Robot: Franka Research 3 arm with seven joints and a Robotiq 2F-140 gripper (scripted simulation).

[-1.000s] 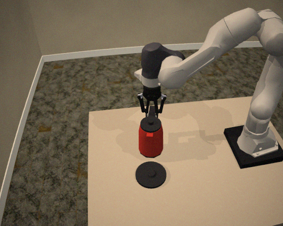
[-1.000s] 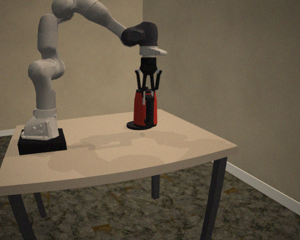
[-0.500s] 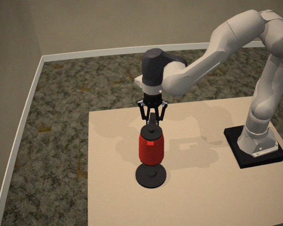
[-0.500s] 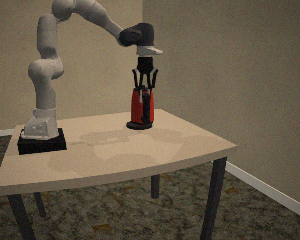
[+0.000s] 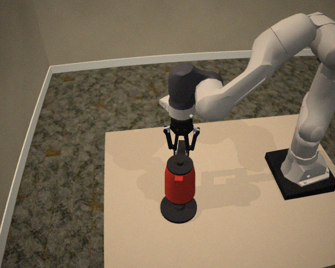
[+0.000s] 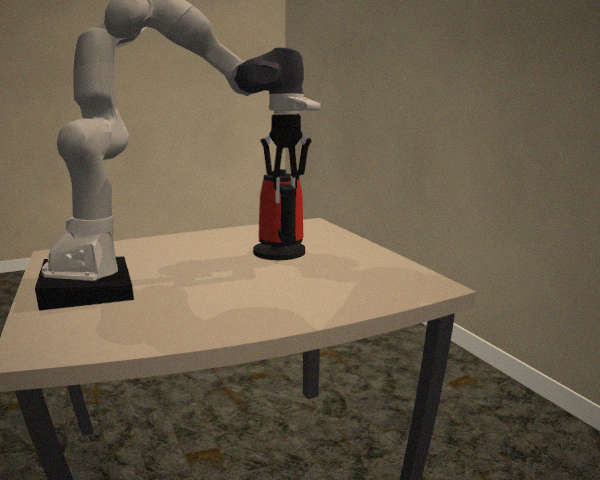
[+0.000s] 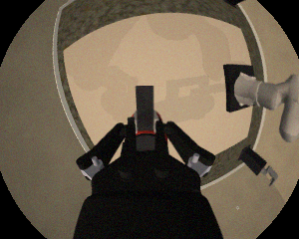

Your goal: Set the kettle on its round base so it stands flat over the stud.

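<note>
The red kettle is 30 mm to the left of my hand and 60 mm below it. The rest, counted from my hand: round kettle base (20 mm ahead, 110 mm to the left, 190 mm below).
</note>
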